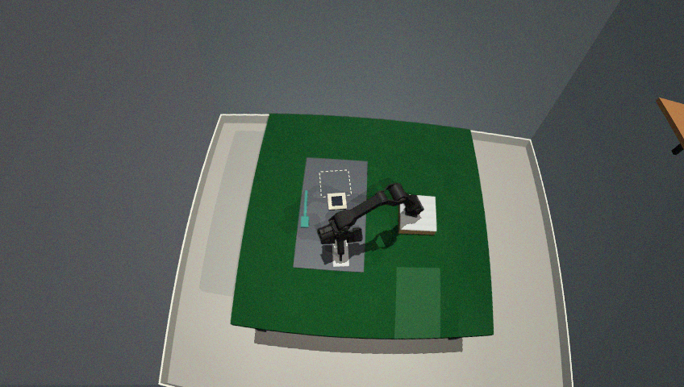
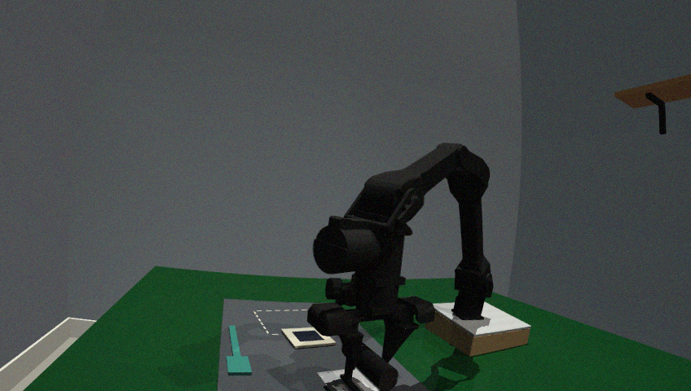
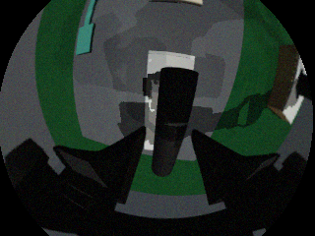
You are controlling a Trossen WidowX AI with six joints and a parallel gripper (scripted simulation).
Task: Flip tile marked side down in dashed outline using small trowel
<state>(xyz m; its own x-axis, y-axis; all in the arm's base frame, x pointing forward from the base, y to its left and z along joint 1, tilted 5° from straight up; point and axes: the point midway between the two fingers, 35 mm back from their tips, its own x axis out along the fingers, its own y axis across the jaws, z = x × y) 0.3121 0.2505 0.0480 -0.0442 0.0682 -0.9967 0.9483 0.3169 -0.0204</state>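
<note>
Now: the grey mat 19 cm to the right of my gripper tip, 8 cm below it and 8 cm ahead of it. The rest, counted from my gripper tip: teal trowel: 22 cm ahead, 14 cm to the right, 6 cm below; then cream tile: 24 cm to the right, 8 cm ahead, 6 cm below.
</note>
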